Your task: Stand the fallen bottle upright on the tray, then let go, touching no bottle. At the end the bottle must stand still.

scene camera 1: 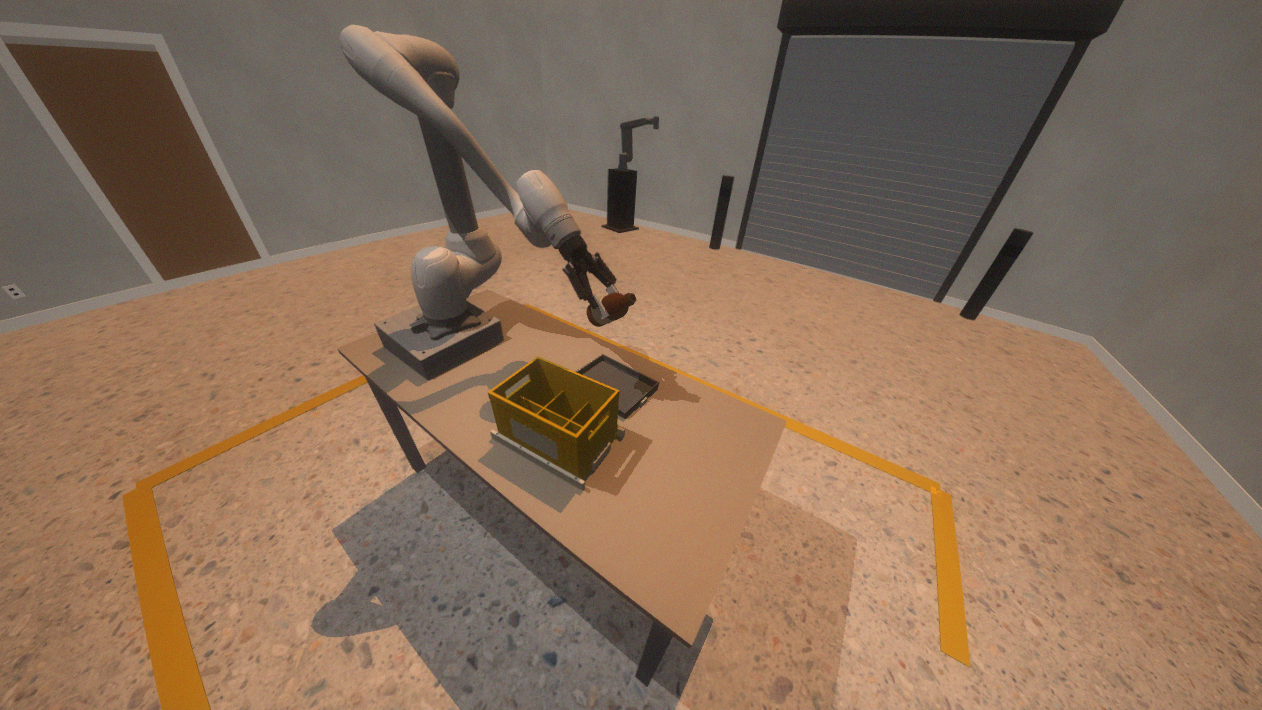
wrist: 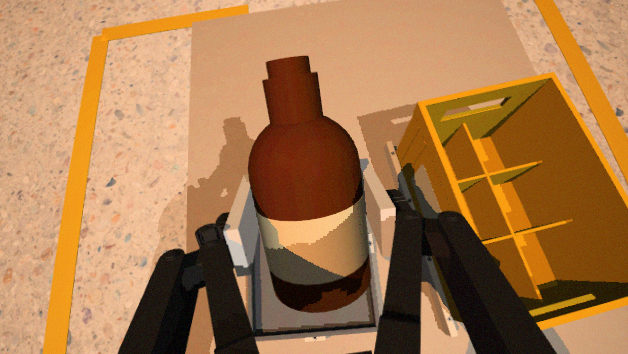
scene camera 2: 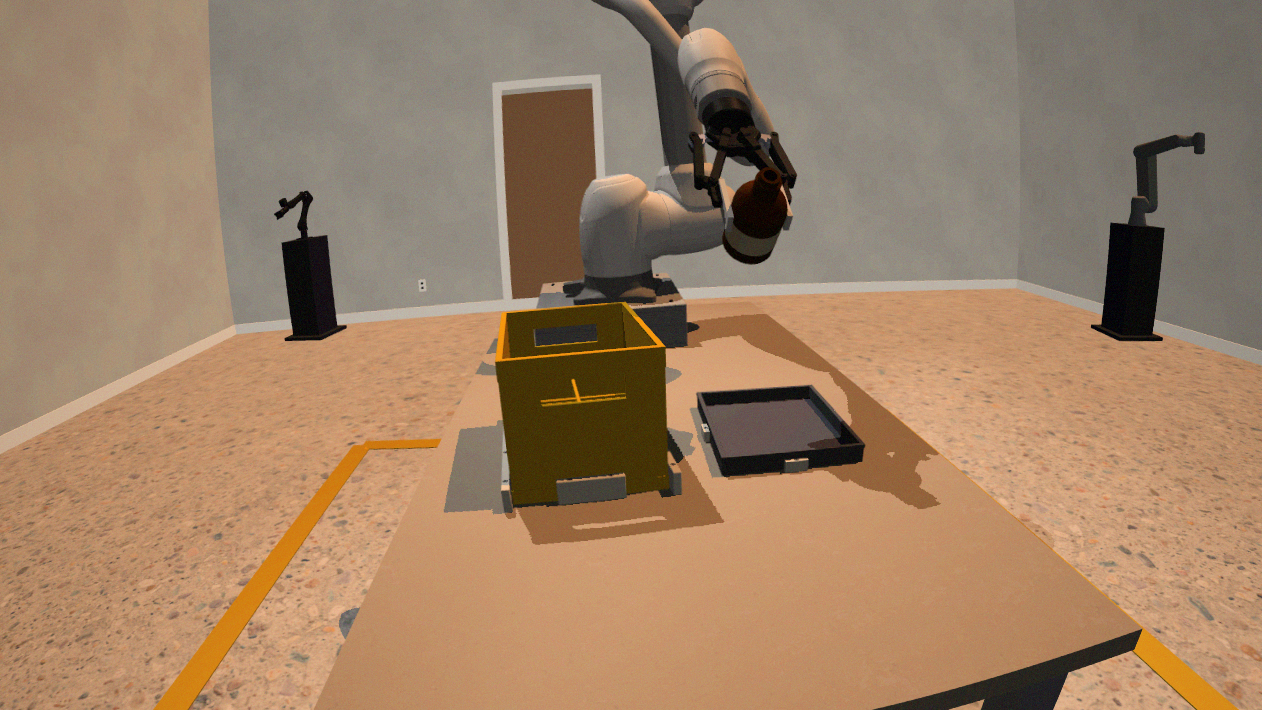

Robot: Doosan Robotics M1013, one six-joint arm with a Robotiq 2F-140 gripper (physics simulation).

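Where they show: gripper, between the fingertips: [scene camera 1: 614, 312] [wrist: 308, 185] [scene camera 2: 759, 223]; arm's base, origin of its link: [scene camera 1: 448, 321] [scene camera 2: 619, 293].
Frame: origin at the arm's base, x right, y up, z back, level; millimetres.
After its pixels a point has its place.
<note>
The brown bottle [scene camera 1: 615, 305] {x -267, y 240, z -635 mm} [scene camera 2: 759, 210] {x -286, y 220, z -649 mm} [wrist: 306, 165] {x -284, y 257, z -601 mm} with a cream label is held in the air, tilted, its neck pointing up and away from the arm's base. My gripper [scene camera 1: 608, 302] {x -288, y 200, z -608 mm} [scene camera 2: 757, 207] {x -288, y 200, z -608 mm} [wrist: 308, 185] {x -288, y 200, z -608 mm} is shut on the bottle, one finger pad on each side of its body around the label. The black tray [scene camera 1: 641, 400] {x -321, y -81, z -717 mm} [scene camera 2: 751, 467] {x -273, y -89, z -723 mm} [wrist: 373, 300] {x -205, y -72, z -522 mm} lies on the table below the bottle, well apart from it. In the wrist view the bottle hides much of the tray.
A yellow crate [scene camera 1: 539, 430] {x 37, y 34, z -714 mm} [scene camera 2: 583, 441] {x -81, y -25, z -793 mm} [wrist: 452, 175] {x -137, y 78, z -669 mm} with dividers stands on the table [scene camera 1: 697, 494] {x -198, y -97, z -1038 mm} [scene camera 2: 706, 609] {x -227, y -97, z -1004 mm} [wrist: 350, 45] {x -259, y -97, z -1016 mm} beside the tray, within low grey rails. The arm's base block [scene camera 1: 458, 348] {x 27, y -37, z -143 mm} [scene camera 2: 668, 324] {x -119, y -48, z -112 mm} stands at the table's far end.
</note>
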